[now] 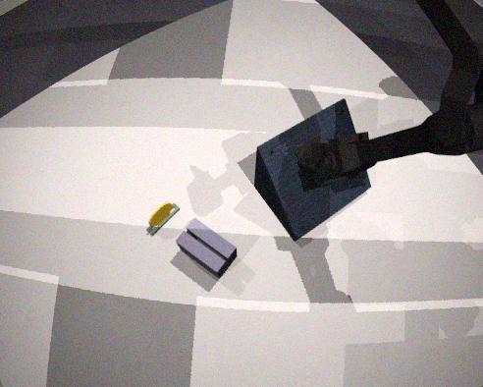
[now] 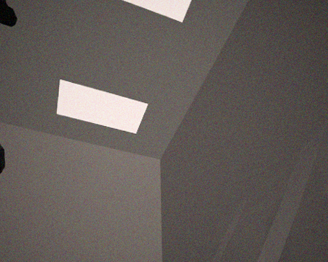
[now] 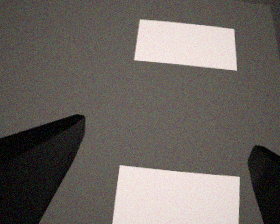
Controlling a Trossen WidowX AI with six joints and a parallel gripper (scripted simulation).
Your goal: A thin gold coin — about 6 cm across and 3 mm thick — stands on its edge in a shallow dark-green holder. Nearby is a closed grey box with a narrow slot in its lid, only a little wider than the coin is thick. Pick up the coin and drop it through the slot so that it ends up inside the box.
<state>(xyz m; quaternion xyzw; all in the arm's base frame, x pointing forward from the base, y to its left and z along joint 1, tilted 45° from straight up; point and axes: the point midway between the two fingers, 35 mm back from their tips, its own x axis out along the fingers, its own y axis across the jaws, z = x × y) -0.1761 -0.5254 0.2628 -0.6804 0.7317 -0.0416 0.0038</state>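
The gold coin is 45 cm ahead of my gripper tip, 10 cm to the left of it and 68 cm below it.
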